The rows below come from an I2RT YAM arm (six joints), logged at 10 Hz.
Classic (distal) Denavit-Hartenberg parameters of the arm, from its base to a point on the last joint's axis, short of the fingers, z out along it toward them. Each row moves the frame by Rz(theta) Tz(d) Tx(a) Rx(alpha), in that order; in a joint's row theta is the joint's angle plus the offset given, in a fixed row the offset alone. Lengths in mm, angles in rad.
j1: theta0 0  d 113.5  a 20  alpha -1.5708
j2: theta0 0  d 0  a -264  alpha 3.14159
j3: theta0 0.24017  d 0  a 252.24  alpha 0
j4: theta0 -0.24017  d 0  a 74  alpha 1.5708
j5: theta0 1.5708  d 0  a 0  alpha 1.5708
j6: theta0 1.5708  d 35.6  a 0  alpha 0
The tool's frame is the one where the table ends.
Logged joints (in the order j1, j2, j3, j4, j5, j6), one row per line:
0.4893, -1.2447, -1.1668, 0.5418, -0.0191, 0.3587
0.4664, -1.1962, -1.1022, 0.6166, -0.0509, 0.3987
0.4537, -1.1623, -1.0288, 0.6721, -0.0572, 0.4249
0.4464, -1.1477, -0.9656, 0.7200, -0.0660, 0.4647
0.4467, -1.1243, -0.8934, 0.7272, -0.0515, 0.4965
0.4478, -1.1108, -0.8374, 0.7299, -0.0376, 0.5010
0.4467, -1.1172, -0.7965, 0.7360, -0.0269, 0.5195
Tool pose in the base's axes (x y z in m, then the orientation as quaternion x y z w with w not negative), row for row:
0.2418, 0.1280, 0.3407, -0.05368, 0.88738, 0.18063, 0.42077
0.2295, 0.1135, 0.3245, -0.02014, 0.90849, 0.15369, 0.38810
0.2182, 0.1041, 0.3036, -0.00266, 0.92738, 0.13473, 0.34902
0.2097, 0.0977, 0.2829, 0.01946, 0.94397, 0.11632, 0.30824
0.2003, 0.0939, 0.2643, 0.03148, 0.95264, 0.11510, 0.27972
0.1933, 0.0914, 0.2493, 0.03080, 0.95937, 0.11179, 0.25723
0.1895, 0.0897, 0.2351, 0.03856, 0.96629, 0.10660, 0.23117
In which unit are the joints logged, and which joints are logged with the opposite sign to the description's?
The joints are logged in radians. Opposite sign: j2, j3, j4, j5.
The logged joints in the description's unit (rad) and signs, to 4 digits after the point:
0.4893, 1.2447, 1.1668, -0.5418, 0.0191, 0.3587
0.4664, 1.1962, 1.1022, -0.6166, 0.0509, 0.3987
0.4537, 1.1623, 1.0288, -0.6721, 0.0572, 0.4249
0.4464, 1.1477, 0.9656, -0.7200, 0.0660, 0.4647
0.4467, 1.1243, 0.8934, -0.7272, 0.0515, 0.4965
0.4478, 1.1108, 0.8374, -0.7299, 0.0376, 0.5010
0.4467, 1.1172, 0.7965, -0.7360, 0.0269, 0.5195

